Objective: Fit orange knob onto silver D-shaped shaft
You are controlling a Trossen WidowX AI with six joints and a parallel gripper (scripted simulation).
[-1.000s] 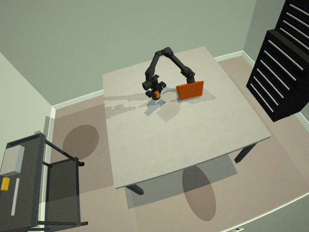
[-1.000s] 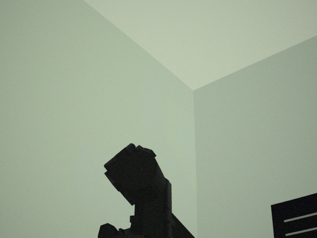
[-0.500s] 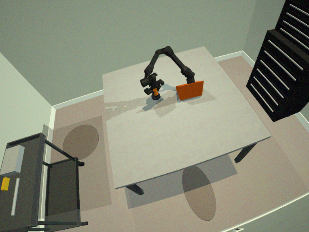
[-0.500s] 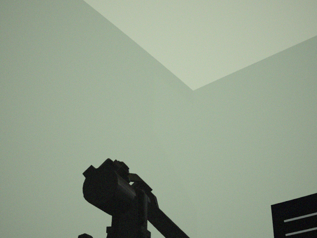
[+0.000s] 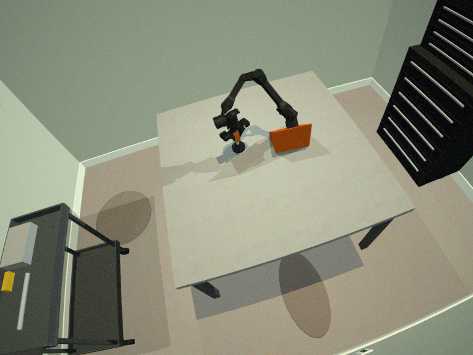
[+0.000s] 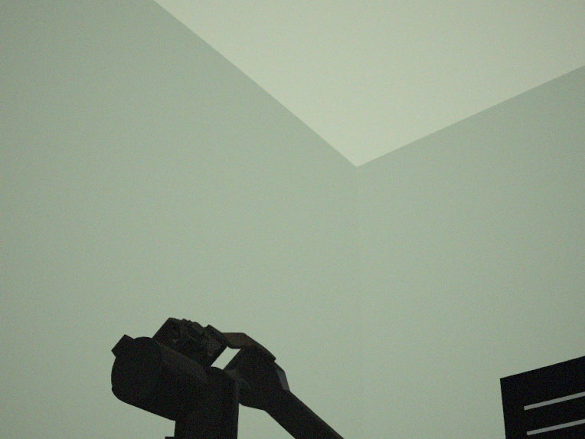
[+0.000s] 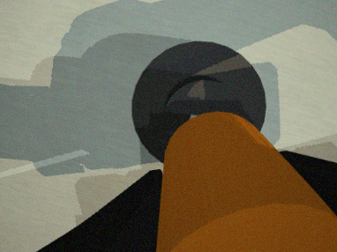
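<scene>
Now: the round black pedestal 6 cm below my gripper tip. Also, from my gripper tip: orange knob (3 cm above).
</scene>
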